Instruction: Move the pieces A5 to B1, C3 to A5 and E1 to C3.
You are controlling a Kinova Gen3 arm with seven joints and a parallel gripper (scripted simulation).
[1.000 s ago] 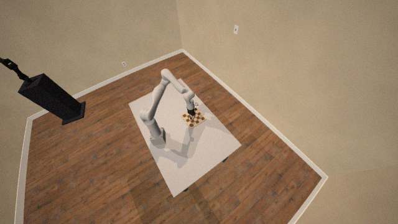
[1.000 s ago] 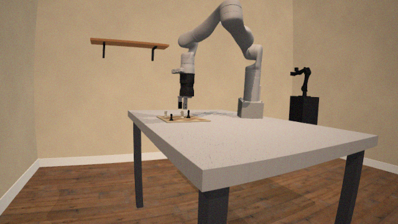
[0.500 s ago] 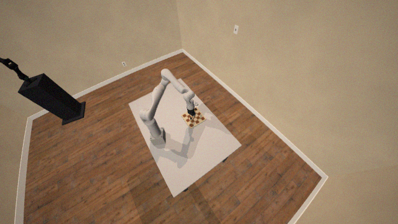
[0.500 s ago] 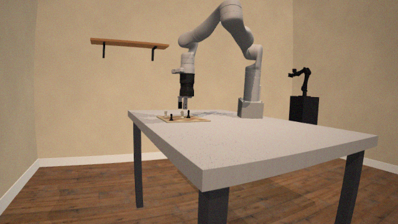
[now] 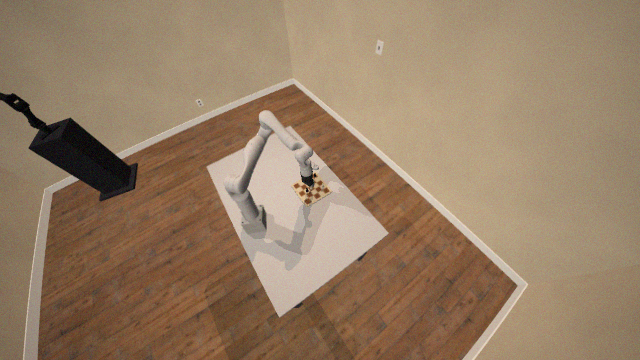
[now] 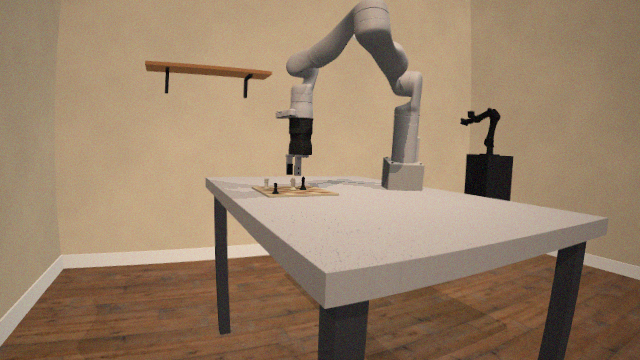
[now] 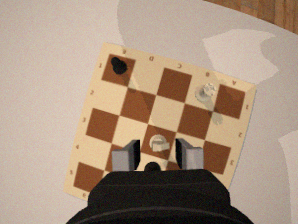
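The chessboard lies 70 mm below my hand.
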